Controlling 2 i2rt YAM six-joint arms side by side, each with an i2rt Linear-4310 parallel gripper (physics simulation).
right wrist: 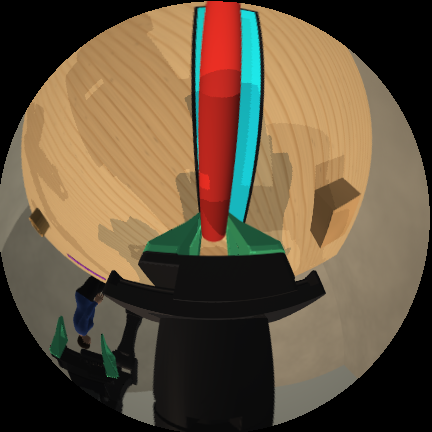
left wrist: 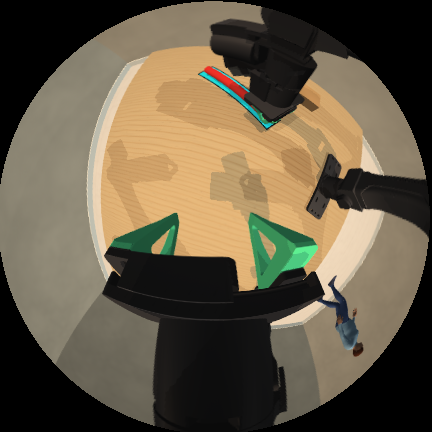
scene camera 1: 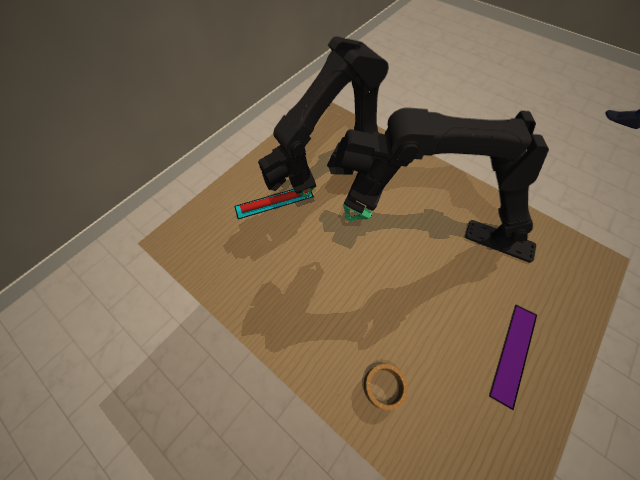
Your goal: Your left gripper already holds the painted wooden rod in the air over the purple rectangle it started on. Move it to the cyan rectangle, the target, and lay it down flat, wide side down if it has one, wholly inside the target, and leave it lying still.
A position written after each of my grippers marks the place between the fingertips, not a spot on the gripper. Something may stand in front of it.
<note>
I see my left gripper [scene camera 1: 353,208], my right gripper [right wrist: 213,216], a wooden ring [scene camera 1: 402,383], a wooden block [right wrist: 334,204], a cyan rectangle [right wrist: 252,64] and a purple rectangle [scene camera 1: 509,372].
My left gripper is seen too in the right wrist view [right wrist: 79,326] and in the left wrist view [left wrist: 213,217]. My right gripper is seen too in the left wrist view [left wrist: 265,118]. The left wrist view does not show the wooden ring, which is hidden by my left gripper.
</note>
